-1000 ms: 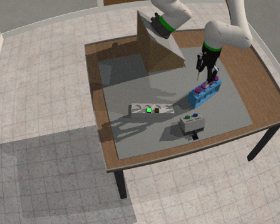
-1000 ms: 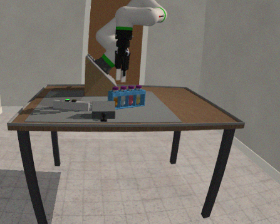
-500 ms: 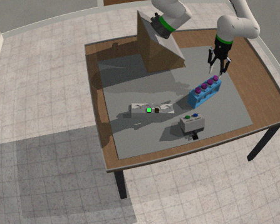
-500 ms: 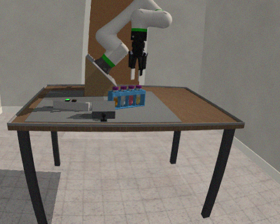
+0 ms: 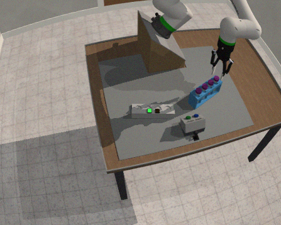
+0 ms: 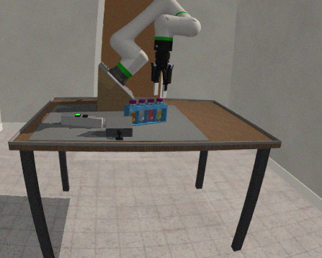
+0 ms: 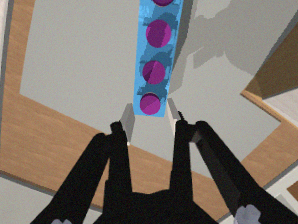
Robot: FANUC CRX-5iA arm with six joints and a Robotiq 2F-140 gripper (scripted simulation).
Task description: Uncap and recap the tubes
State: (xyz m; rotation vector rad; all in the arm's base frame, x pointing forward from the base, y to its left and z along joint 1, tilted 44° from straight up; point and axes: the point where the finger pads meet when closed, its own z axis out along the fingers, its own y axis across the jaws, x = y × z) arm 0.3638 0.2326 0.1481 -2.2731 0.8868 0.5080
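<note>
My hand is 21 cm to the left of the green key, 21 cm short of it and 10 cm above it. Round my hand: sloping key desk 22 cm ahead, 19 cm to the right, 11 cm below; blue key 20 cm ahead, 17 cm to the right, 10 cm below.
</note>
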